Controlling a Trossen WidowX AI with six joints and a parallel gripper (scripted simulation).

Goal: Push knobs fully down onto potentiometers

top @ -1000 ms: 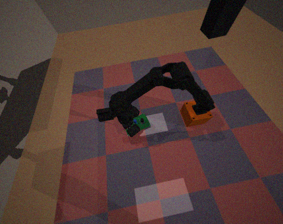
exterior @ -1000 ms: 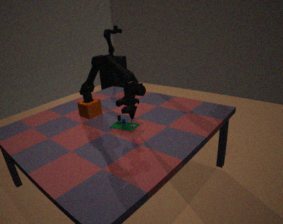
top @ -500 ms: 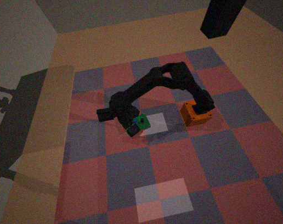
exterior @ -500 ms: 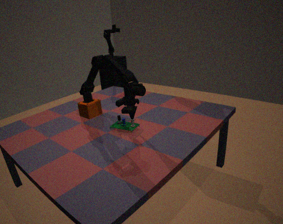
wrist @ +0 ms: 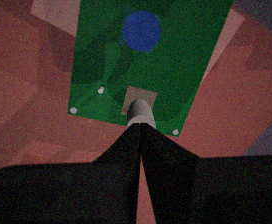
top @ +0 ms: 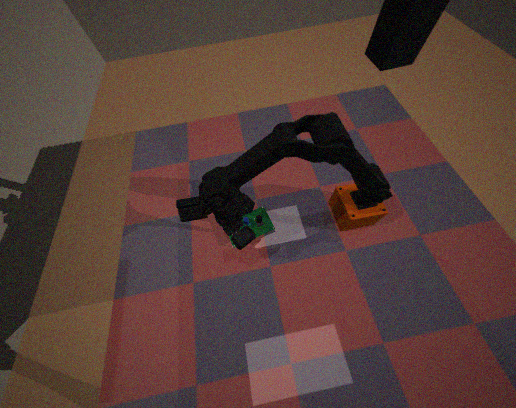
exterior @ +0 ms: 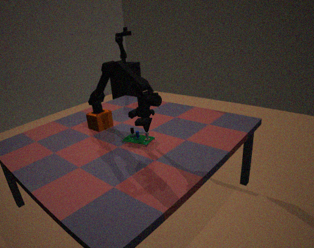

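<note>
Right now the white knob is 10 mm below my gripper tip. Round my gripper tip: blue knob (50 mm behind, 20 mm to the right, 20 mm below).
</note>
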